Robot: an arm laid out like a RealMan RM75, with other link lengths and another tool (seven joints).
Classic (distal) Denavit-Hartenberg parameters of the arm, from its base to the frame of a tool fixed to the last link. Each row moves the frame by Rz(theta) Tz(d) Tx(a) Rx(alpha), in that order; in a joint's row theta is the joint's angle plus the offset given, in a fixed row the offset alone. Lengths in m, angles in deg.
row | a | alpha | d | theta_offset
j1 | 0 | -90 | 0.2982 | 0
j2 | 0 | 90 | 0 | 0
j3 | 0 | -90 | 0.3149 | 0
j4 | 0 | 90 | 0 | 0
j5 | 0 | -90 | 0.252 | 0
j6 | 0 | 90 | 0 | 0
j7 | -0.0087 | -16 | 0.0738 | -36
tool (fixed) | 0 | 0 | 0.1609 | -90
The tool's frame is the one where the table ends.
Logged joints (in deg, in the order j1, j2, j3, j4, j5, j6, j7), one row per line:
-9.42 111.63 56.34 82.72 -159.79 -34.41 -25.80
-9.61 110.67 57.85 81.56 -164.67 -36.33 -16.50
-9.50 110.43 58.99 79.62 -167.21 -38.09 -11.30
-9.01 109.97 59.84 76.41 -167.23 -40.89 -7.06
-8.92 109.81 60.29 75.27 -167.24 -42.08 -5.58
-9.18 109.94 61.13 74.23 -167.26 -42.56 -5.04
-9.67 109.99 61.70 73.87 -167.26 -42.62 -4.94
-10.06 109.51 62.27 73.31 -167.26 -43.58 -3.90
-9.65 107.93 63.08 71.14 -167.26 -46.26 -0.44
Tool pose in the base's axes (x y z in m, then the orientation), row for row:
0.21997 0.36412 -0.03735 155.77 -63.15 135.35
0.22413 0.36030 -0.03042 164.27 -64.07 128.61
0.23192 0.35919 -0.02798 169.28 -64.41 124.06
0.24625 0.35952 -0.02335 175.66 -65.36 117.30
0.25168 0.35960 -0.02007 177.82 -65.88 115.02
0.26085 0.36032 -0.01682 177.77 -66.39 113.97
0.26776 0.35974 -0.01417 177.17 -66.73 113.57
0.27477 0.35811 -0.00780 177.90 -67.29 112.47
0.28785 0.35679 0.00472 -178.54 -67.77 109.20
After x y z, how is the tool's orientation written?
As angles about the fixed x, y, z axes (roll, pitch, yaw), in degrees.
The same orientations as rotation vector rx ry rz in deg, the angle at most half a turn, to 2 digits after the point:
-60.44 -105.36 -52.02
-61.59 -104.00 -47.66
-62.72 -102.95 -45.52
-64.63 -100.51 -43.74
-65.09 -99.48 -43.28
-65.84 -98.56 -44.18
-66.44 -97.96 -45.14
-66.67 -97.14 -45.37
-66.98 -95.98 -44.32

